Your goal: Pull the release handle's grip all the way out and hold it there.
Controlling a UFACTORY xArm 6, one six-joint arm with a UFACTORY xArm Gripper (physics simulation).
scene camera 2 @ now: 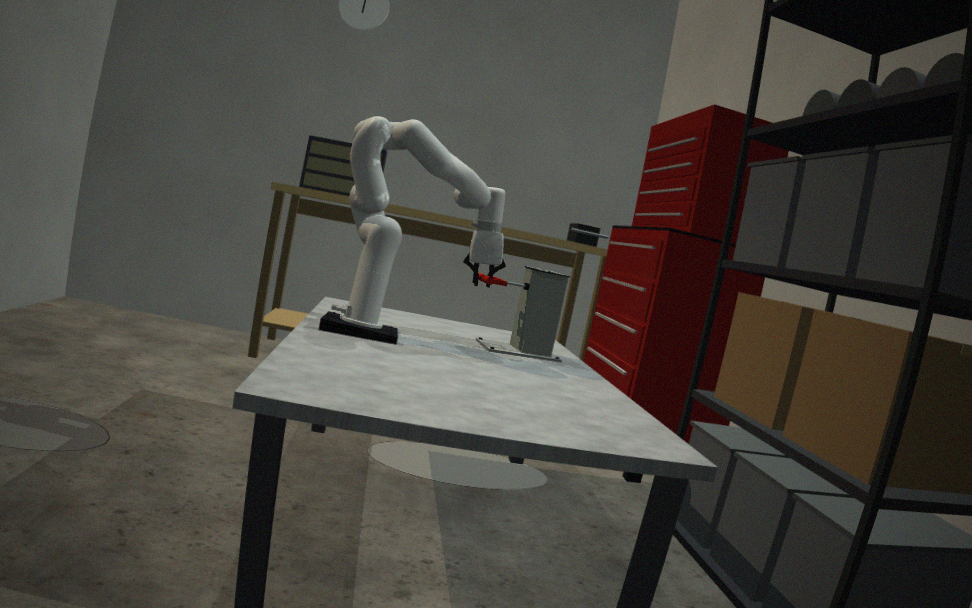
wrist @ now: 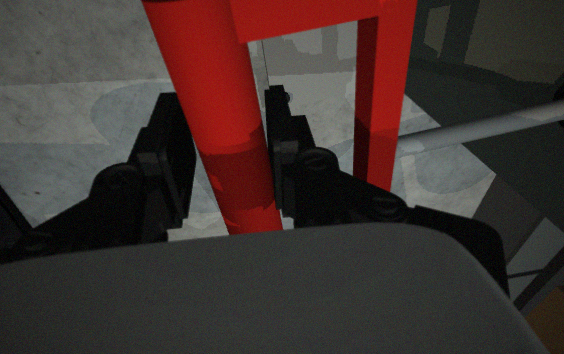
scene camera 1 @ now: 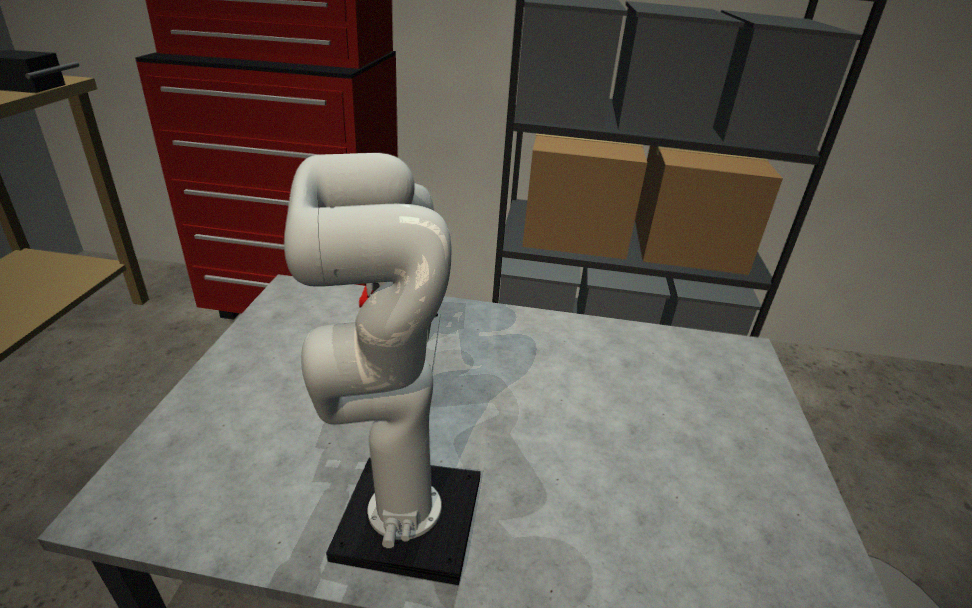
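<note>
The release handle's red grip is a loop with a round bar and a squarer bar beside it. Its pale rod runs to a dark collar on the upright grey-green housing; a clear length of rod shows between grip and housing. My gripper points down and is shut on the round bar, one black finger on each side, the right one inside the loop. In scene camera 1 the arm hides the gripper and most of the handle. The rod's inner end is hidden.
The housing stands near the far end of the grey table, with a thin metal bracket at its foot. Beyond the table are a red tool cabinet and a shelf rack with boxes.
</note>
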